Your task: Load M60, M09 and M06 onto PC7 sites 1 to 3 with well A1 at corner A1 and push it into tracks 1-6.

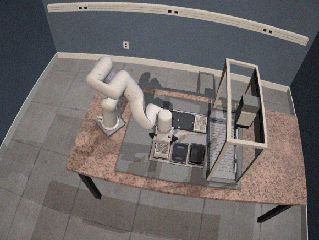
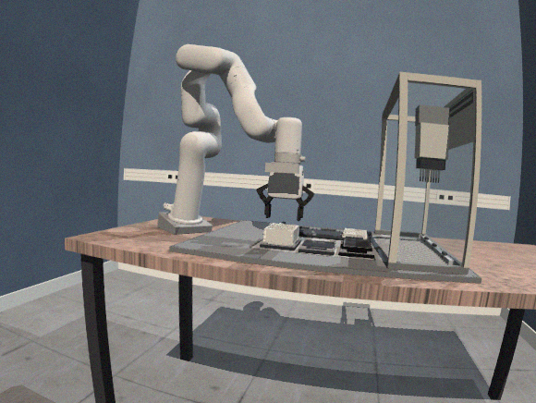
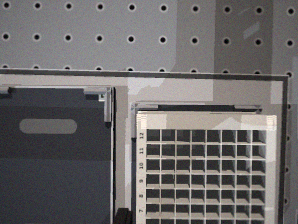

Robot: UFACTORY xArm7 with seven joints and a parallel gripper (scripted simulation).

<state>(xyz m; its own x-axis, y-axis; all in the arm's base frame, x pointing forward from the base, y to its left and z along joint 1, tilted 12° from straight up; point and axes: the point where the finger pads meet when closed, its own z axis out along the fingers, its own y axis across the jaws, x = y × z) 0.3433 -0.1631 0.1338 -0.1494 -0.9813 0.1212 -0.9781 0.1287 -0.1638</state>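
The white deep-well block M09 is 50 mm below my hand. Also, from my hand: nest S2: 110 mm ahead, 30 mm to the right, 80 mm below; then dark 384-well plate M60: 220 mm ahead, 40 mm to the right, 70 mm below; then nest S1: 80 mm below.
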